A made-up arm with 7 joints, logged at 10 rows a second.
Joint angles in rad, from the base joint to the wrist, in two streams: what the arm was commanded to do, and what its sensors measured. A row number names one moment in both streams.
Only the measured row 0 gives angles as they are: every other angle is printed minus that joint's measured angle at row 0.
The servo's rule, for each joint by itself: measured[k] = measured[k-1] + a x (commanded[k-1-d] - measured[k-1]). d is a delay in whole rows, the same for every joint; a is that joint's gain. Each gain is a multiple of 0.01, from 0.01 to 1. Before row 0 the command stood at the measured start. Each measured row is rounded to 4 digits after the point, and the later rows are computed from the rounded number. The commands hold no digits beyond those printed.
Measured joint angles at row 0: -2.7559, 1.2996, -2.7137, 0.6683, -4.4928, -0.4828, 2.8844
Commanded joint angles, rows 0 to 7: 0.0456, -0.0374, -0.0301, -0.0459, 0.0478, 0.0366, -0.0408; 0.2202, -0.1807, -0.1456, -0.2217, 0.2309, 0.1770, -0.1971; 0.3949, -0.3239, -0.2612, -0.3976, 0.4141, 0.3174, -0.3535; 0.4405, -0.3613, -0.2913, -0.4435, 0.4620, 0.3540, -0.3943; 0.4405, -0.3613, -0.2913, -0.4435, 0.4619, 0.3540, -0.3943; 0.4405, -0.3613, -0.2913, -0.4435, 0.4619, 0.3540, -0.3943; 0.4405, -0.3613, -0.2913, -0.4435, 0.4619, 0.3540, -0.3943; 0.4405, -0.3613, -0.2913, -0.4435, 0.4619, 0.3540, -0.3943
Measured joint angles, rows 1 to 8: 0.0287, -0.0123, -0.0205, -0.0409, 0.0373, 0.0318, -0.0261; 0.1493, -0.0679, -0.1056, -0.2018, 0.1883, 0.1581, -0.1355; 0.3040, -0.1524, -0.2114, -0.3761, 0.3644, 0.2967, -0.2750; 0.3900, -0.2213, -0.2657, -0.4361, 0.4405, 0.3466, -0.3514; 0.4218, -0.2675, -0.2831, -0.4427, 0.4572, 0.3530, -0.3789; 0.4336, -0.2985, -0.2887, -0.4434, 0.4609, 0.3539, -0.3888; 0.4379, -0.3192, -0.2905, -0.4435, 0.4617, 0.3540, -0.3923; 0.4395, -0.3331, -0.2910, -0.4435, 0.4619, 0.3540, -0.3936
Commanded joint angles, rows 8 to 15: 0.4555, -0.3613, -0.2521, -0.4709, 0.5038, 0.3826, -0.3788; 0.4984, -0.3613, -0.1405, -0.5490, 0.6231, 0.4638, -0.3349; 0.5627, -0.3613, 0.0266, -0.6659, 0.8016, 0.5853, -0.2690; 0.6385, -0.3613, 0.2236, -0.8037, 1.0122, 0.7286, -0.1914; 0.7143, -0.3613, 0.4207, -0.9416, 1.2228, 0.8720, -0.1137; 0.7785, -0.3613, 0.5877, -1.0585, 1.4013, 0.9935, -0.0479; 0.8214, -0.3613, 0.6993, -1.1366, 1.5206, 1.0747, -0.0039; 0.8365, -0.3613, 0.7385, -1.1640, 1.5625, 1.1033, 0.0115
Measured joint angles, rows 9 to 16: 0.4496, -0.3424, -0.2645, -0.4679, 0.4946, 0.3789, -0.3841; 0.4803, -0.3486, -0.1802, -0.5401, 0.5948, 0.4528, -0.3526; 0.5322, -0.3528, -0.0396, -0.6521, 0.7561, 0.5681, -0.2991; 0.5992, -0.3556, 0.1394, -0.7870, 0.9559, 0.7077, -0.2302; 0.6717, -0.3575, 0.3307, -0.9246, 1.1641, 0.8506, -0.1556; 0.7390, -0.3588, 0.5055, -1.0438, 1.3491, 0.9749, -0.0867; 0.7909, -0.3596, 0.6373, -1.1264, 1.4829, 1.0617, -0.0337; 0.8196, -0.3602, 0.7061, -1.1599, 1.5450, 1.0979, -0.0048
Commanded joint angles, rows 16 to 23: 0.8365, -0.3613, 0.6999, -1.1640, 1.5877, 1.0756, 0.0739; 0.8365, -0.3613, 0.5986, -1.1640, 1.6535, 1.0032, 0.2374; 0.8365, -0.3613, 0.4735, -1.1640, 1.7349, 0.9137, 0.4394; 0.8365, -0.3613, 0.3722, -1.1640, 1.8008, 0.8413, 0.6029; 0.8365, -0.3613, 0.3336, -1.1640, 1.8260, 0.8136, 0.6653; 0.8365, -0.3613, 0.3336, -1.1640, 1.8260, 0.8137, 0.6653; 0.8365, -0.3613, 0.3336, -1.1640, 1.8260, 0.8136, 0.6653; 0.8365, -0.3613, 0.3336, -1.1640, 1.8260, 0.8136, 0.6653
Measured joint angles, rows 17 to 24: 0.8302, -0.3606, 0.7019, -1.1635, 1.5783, 1.0785, 0.0456; 0.8342, -0.3608, 0.6317, -1.1639, 1.6370, 1.0130, 0.1684; 0.8356, -0.3610, 0.5241, -1.1640, 1.7134, 0.9266, 0.3418; 0.8362, -0.3611, 0.4208, -1.1640, 1.7816, 0.8524, 0.5089; 0.8364, -0.3612, 0.3615, -1.1640, 1.8162, 0.8186, 0.6090; 0.8365, -0.3612, 0.3425, -1.1640, 1.8238, 0.8143, 0.6450; 0.8365, -0.3612, 0.3364, -1.1640, 1.8255, 0.8137, 0.6580; 0.8365, -0.3612, 0.3345, -1.1640, 1.8259, 0.8136, 0.6627
